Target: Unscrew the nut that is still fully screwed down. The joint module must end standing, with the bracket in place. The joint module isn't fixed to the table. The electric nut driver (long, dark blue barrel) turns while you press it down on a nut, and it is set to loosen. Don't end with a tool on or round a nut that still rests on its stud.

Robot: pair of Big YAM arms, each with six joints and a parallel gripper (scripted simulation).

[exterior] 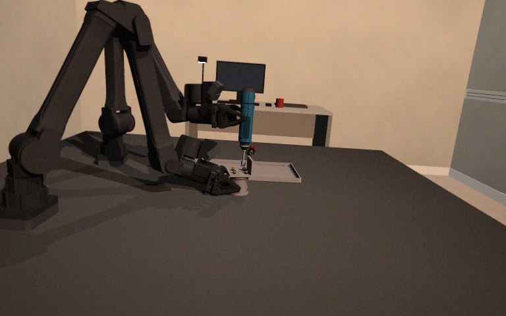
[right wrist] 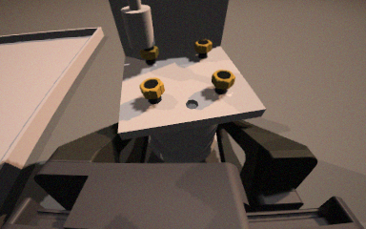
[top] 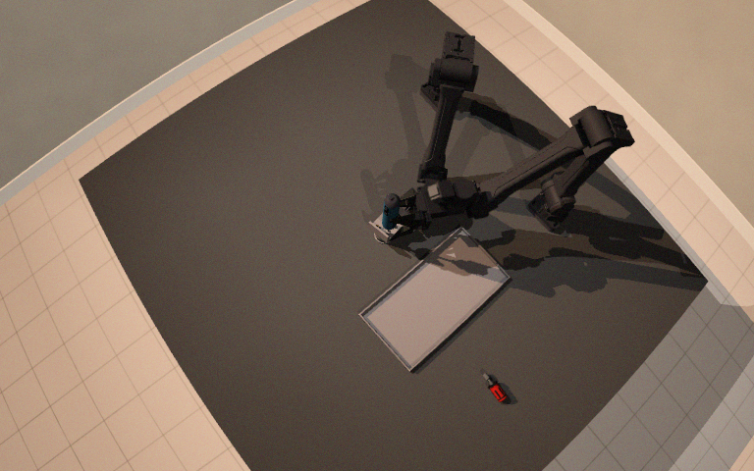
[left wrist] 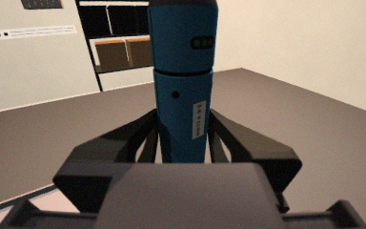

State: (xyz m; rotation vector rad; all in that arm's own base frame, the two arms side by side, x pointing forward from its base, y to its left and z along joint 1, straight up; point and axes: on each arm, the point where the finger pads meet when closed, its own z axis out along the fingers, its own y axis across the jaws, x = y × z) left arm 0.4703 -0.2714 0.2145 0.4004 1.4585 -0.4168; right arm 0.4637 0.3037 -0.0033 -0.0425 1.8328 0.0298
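Right now the joint module is 1 cm above my right hand. The rest, counted from my right hand: nut: 5 cm above, 2 cm to the left, 2 cm ahead; then grey bracket: 5 cm above; then tip: 8 cm above, 2 cm to the left, 1 cm ahead.
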